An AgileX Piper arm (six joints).
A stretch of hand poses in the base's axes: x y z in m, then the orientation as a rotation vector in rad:
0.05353 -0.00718 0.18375 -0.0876 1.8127 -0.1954
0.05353 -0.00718 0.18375 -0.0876 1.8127 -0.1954
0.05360 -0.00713 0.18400 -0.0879 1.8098 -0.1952
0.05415 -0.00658 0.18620 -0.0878 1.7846 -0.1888
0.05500 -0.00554 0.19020 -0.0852 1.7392 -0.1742
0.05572 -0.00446 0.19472 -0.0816 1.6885 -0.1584
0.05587 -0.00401 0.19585 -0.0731 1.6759 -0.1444
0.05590 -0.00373 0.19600 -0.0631 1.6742 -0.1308
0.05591 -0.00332 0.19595 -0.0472 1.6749 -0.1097
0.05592 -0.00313 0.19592 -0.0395 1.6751 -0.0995
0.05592 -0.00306 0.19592 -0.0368 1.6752 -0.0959
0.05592 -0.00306 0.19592 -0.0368 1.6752 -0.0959
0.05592 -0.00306 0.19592 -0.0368 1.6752 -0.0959
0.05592 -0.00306 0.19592 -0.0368 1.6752 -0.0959
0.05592 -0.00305 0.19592 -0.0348 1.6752 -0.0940
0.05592 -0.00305 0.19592 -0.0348 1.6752 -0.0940
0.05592 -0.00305 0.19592 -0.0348 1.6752 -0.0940
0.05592 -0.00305 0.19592 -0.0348 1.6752 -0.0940
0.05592 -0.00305 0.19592 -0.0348 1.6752 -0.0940
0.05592 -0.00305 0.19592 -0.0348 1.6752 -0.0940
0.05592 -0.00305 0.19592 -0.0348 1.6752 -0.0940
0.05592 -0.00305 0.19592 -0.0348 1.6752 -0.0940
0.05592 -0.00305 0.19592 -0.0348 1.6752 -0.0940
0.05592 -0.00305 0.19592 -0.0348 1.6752 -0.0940
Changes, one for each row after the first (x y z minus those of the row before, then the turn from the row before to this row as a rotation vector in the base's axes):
0.00000 0.00000 0.00000 0.0000 0.0000 0.0000
0.00007 0.00005 0.00025 -0.0002 -0.0029 0.0006
0.00055 0.00055 0.00220 0.0031 -0.0252 0.0055
0.00085 0.00104 0.00400 0.0091 -0.0456 0.0100
0.00072 0.00108 0.00452 0.0104 -0.0509 0.0104
0.00015 0.00045 0.00113 0.0137 -0.0133 0.0035
0.00003 0.00028 0.00015 0.0148 -0.0025 0.0016
0.00001 0.00041 -0.00005 0.0233 -0.0004 0.0020
0.00001 0.00019 -0.00003 0.0113 -0.0003 0.0010
0.00000 0.00007 0.00000 0.0040 -0.0001 0.0004
0.00000 0.00000 0.00000 0.0000 0.0000 0.0000
0.00000 0.00000 0.00000 0.0000 0.0000 0.0000
0.00000 0.00000 0.00000 0.0000 0.0000 0.0000
0.00000 0.00001 0.00000 0.0024 -0.0001 -0.0002
0.00000 0.00000 0.00000 0.0000 0.0000 0.0000
0.00000 0.00000 0.00000 0.0000 0.0000 0.0000
0.00000 0.00000 0.00000 0.0000 0.0000 0.0000
0.00000 0.00000 0.00000 0.0000 0.0000 0.0000
0.00000 0.00000 0.00000 0.0000 0.0000 0.0000
0.00000 0.00000 0.00000 0.0000 0.0000 0.0000
0.00000 0.00000 0.00000 0.0000 0.0000 0.0000
0.00000 0.00000 0.00000 0.0000 0.0000 0.0000
0.00000 0.00000 0.00000 0.0000 0.0000 0.0000

